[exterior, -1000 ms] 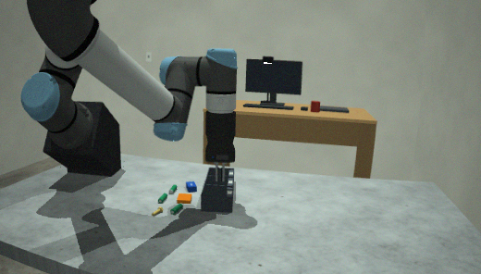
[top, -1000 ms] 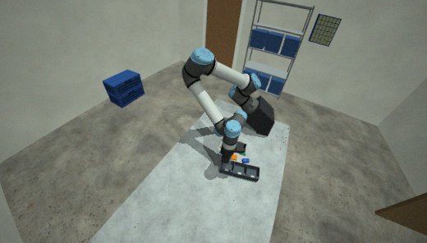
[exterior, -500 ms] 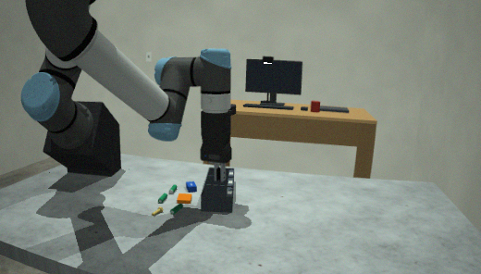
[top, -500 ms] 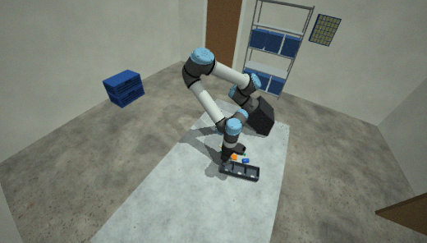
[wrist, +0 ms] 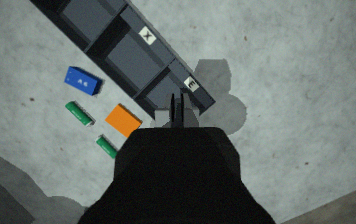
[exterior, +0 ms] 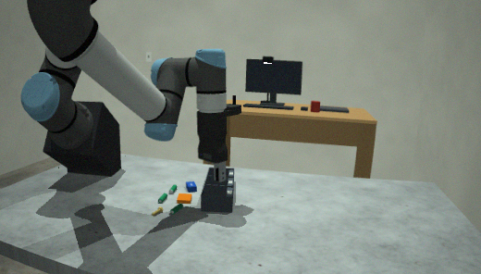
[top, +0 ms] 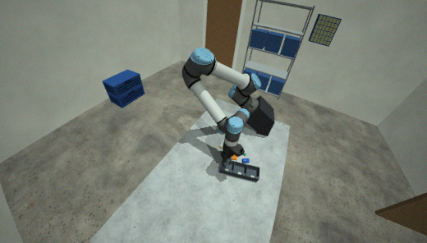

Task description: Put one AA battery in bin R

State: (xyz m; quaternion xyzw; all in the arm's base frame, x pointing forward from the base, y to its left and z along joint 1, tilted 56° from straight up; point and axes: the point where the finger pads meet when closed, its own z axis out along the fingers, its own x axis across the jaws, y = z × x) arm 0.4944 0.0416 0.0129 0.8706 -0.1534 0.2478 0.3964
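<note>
The dark three-compartment bin is 80 mm to the left of my hand, 70 mm below it and 20 mm behind it. From my hand the other things lie so: orange block 110 mm behind, 90 mm below, 10 mm to the left; blue block 120 mm behind, 100 mm to the left, 80 mm below; yellow bolt 140 mm behind, 100 mm to the right, 90 mm below.
</note>
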